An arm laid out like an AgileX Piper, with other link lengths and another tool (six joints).
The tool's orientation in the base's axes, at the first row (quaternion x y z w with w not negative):
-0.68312, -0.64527, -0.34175, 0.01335
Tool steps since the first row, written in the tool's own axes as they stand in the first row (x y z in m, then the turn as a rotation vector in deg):
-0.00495, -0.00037, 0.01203, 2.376, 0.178, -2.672
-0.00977, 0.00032, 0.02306, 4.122, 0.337, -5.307
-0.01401, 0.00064, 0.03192, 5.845, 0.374, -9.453
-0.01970, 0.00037, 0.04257, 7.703, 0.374, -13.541
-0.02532, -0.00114, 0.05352, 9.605, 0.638, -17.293
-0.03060, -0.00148, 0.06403, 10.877, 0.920, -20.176
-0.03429, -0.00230, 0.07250, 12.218, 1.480, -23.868
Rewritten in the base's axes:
0.00541, 0.00127, -0.01177, -1.201, 0.816, 3.272
0.01130, 0.00201, -0.02226, -2.360, 1.103, 6.204
0.01585, 0.00233, -0.03096, -4.305, 0.696, 10.229
0.02078, 0.00230, -0.04199, -6.267, 0.439, 14.261
0.02473, 0.00268, -0.05374, -7.845, 0.331, 18.167
0.02950, 0.00296, -0.06449, -8.975, 0.070, 21.111
0.03283, 0.00376, -0.07311, -10.225, -0.549, 24.825

